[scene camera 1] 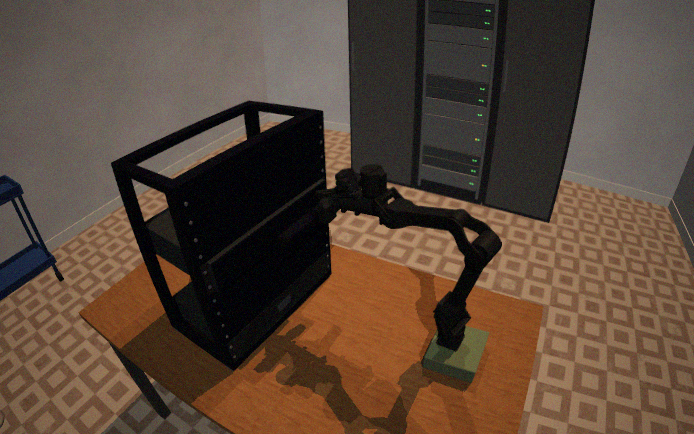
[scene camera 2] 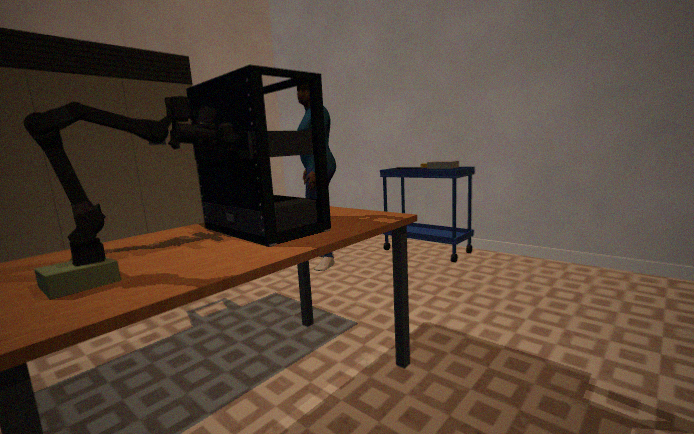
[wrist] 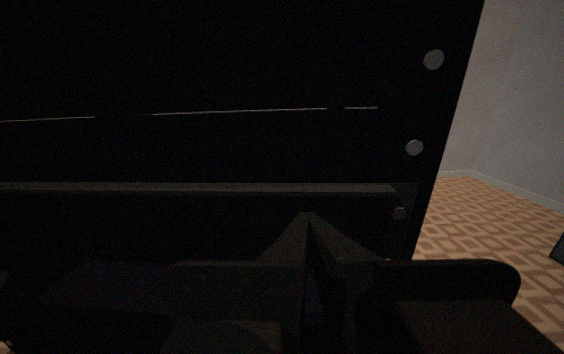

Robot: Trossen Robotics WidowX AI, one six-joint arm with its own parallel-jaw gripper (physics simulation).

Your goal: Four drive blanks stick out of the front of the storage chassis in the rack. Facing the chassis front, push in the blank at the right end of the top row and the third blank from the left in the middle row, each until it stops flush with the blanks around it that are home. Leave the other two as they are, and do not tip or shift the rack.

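Seen in the pictures: gripper, between the fingertips: (scene camera 1: pixel 315 193) (scene camera 2: pixel 238 137) (wrist: pixel 305 219); arm's base, origin of its link: (scene camera 1: pixel 450 339) (scene camera 2: pixel 88 262).
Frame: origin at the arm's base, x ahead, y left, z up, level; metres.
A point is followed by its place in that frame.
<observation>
The black rack (scene camera 1: pixel 135 214) @(x 0.724, y 0.397, z 0.392 m) (scene camera 2: pixel 319 153) @(x 0.743, y -0.099, z 0.249 m) stands upright on the table. The storage chassis (scene camera 1: pixel 266 266) @(x 0.475, y 0.189, z 0.198 m) (scene camera 2: pixel 289 143) @(x 0.631, y -0.071, z 0.291 m) (wrist: pixel 125 220) @(x 0.462, y 0.097, z 0.314 m) is in the rack at mid-height, its front very dark; its top edge shows as a pale strip in the wrist view. The separate drive blanks and how far each sticks out cannot be made out. My gripper (scene camera 1: pixel 324 209) (scene camera 2: pixel 239 136) @(x 0.463, y -0.024, z 0.320 m) (wrist: pixel 305 219) @(x 0.463, y -0.024, z 0.320 m) is shut and empty. Its tips are in front of the right part of the chassis front, below the top edge in the wrist view; whether they touch a blank cannot be told.
A lower unit (scene camera 1: pixel 255 327) @(x 0.473, y 0.278, z 0.035 m) (scene camera 2: pixel 217 213) @(x 0.473, y 0.253, z 0.030 m) sits in the rack's bottom. The arm stands on a green block (scene camera 1: pixel 473 342) @(x -0.064, y -0.018, z 0.003 m) (scene camera 2: pixel 76 280) @(x -0.038, y -0.069, z -0.023 m) on the wooden table (scene camera 1: pixel 368 291) @(x 0.335, y -0.104, z -0.054 m) (scene camera 2: pixel 204 276) @(x 0.218, y -0.220, z -0.054 m). A person (scene camera 2: pixel 330 148) is behind the rack; a blue cart (scene camera 2: pixel 427 172) and tall cabinets (scene camera 1: pixel 383 92) stand beyond.
</observation>
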